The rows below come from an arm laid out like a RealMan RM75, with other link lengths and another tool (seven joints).
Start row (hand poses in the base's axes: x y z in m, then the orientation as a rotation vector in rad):
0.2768, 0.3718, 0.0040, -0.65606, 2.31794, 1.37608
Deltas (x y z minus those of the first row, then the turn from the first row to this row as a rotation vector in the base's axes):
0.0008, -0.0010, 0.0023, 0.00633, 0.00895, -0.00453
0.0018, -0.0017, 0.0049, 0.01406, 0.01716, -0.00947
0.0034, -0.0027, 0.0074, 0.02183, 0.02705, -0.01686
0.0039, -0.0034, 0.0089, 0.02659, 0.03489, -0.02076
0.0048, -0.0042, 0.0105, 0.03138, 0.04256, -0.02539
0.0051, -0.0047, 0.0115, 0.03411, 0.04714, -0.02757
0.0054, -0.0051, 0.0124, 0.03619, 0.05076, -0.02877
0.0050, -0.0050, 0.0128, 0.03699, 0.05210, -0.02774
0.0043, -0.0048, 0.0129, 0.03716, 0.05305, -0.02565
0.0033, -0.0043, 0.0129, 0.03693, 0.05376, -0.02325
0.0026, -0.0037, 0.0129, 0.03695, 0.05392, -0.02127
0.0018, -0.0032, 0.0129, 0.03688, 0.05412, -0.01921
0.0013, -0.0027, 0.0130, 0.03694, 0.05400, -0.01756
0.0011, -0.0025, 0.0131, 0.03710, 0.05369, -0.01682
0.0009, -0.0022, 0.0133, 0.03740, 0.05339, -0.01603
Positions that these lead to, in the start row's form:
0.2776, 0.3708, 0.0063, -0.64365, 2.31966, 1.38655
0.2786, 0.3701, 0.0089, -0.63068, 2.31956, 1.39784
0.2802, 0.3691, 0.0114, -0.61367, 2.32067, 1.40910
0.2807, 0.3684, 0.0129, -0.60300, 2.32264, 1.41740
0.2816, 0.3676, 0.0145, -0.59148, 2.32442, 1.42526
0.2819, 0.3671, 0.0155, -0.58535, 2.32557, 1.43008
0.2822, 0.3667, 0.0164, -0.58118, 2.32653, 1.43405
0.2818, 0.3668, 0.0168, -0.58146, 2.32685, 1.43622
0.2811, 0.3670, 0.0169, -0.58348, 2.32741, 1.43797
0.2801, 0.3675, 0.0169, -0.58614, 2.32814, 1.43928
0.2794, 0.3681, 0.0169, -0.58851, 2.32823, 1.44032
0.2786, 0.3686, 0.0169, -0.59099, 2.32842, 1.44131
0.2781, 0.3691, 0.0170, -0.59311, 2.32827, 1.44206
0.2779, 0.3693, 0.0171, -0.59416, 2.32789, 1.44237
0.2777, 0.3696, 0.0173, -0.59522, 2.32739, 1.44286

